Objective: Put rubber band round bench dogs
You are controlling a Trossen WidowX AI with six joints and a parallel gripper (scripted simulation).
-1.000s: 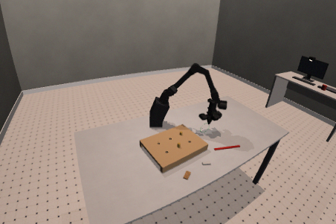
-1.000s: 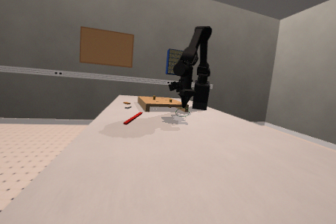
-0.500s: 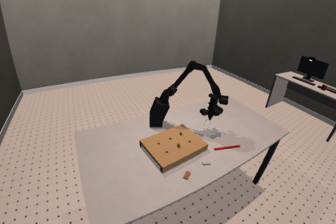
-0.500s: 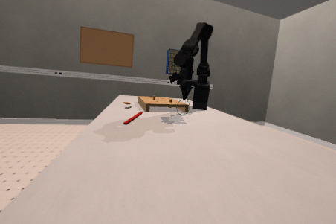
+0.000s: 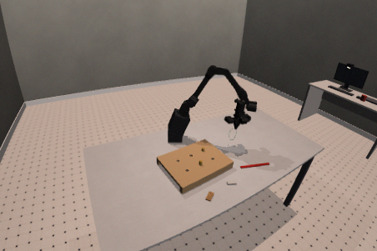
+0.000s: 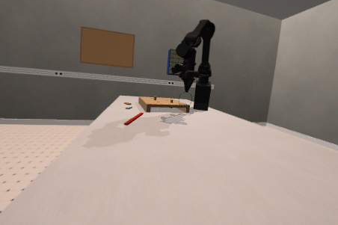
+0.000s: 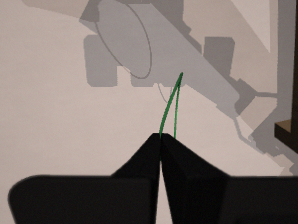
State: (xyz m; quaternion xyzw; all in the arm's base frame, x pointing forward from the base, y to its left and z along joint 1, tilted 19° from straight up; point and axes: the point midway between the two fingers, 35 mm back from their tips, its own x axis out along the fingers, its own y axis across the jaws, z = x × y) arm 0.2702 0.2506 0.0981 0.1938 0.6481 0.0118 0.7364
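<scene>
Now: hand 3 cm short of the wooden board, 36 cm to the left of it and 15 cm above it. Round my hand: domino tile 26 cm ahead, 43 cm to the right, 17 cm below; then red stick 24 cm ahead, 3 cm to the right, 18 cm below; then small white piece 26 cm ahead, 27 cm to the right, 17 cm below.
</scene>
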